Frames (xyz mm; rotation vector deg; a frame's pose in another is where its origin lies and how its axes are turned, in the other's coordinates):
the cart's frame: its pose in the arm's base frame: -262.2 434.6 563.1 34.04 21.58 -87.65
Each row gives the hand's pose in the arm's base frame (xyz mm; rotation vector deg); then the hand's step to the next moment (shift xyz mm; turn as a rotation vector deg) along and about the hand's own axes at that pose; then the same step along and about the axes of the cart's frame.
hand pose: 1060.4 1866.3 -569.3 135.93 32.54 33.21
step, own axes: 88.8 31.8 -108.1 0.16 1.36 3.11
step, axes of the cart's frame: -129.8 33.3 51.3 2.69 2.07 0.04
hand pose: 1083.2 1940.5 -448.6 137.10 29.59 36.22
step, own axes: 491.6 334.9 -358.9 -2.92 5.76 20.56
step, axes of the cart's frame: -480.1 337.0 372.3 19.28 9.39 -2.14
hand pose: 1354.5 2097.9 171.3 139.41 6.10 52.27
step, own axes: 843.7 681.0 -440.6 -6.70 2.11 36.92
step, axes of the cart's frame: -503.1 442.1 959.8 32.10 15.64 -11.72
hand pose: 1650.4 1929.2 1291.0 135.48 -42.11 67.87
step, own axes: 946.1 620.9 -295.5 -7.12 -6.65 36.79
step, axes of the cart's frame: -110.0 77.3 1161.8 27.19 20.09 -17.47
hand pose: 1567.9 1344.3 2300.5 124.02 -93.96 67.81
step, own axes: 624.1 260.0 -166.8 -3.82 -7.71 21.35
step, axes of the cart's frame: 104.6 -175.2 665.8 14.06 15.12 -10.17
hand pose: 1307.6 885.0 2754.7 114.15 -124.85 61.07
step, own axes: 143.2 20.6 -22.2 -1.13 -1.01 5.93
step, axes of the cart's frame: 53.2 -39.7 130.4 4.19 3.15 -3.16
